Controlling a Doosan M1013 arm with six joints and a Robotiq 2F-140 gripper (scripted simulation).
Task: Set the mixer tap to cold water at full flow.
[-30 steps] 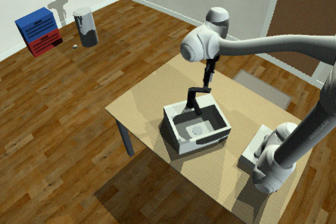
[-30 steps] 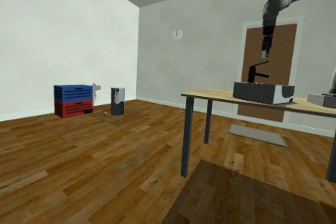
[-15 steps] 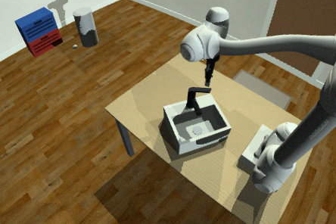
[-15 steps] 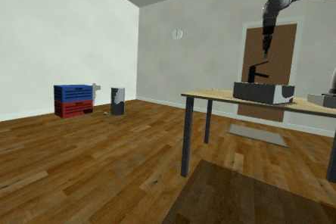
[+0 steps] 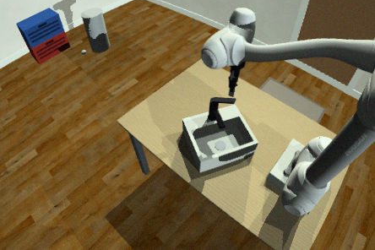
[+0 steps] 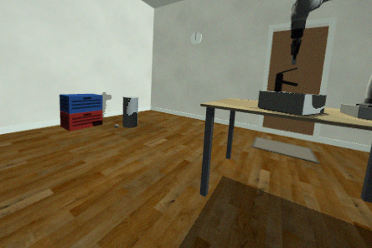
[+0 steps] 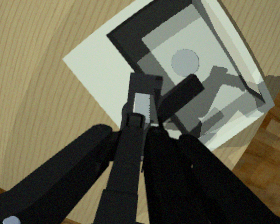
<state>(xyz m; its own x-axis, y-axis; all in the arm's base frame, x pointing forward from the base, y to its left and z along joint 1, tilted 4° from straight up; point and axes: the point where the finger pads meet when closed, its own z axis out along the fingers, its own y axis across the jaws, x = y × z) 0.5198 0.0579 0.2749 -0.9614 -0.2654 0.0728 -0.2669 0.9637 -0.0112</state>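
The lever is 8 cm below my hand, 3 cm ahead of it and 1 cm to the left of it. Also, from my hand: white sink basin 33 cm below, 8 cm to the left, 2 cm behind.
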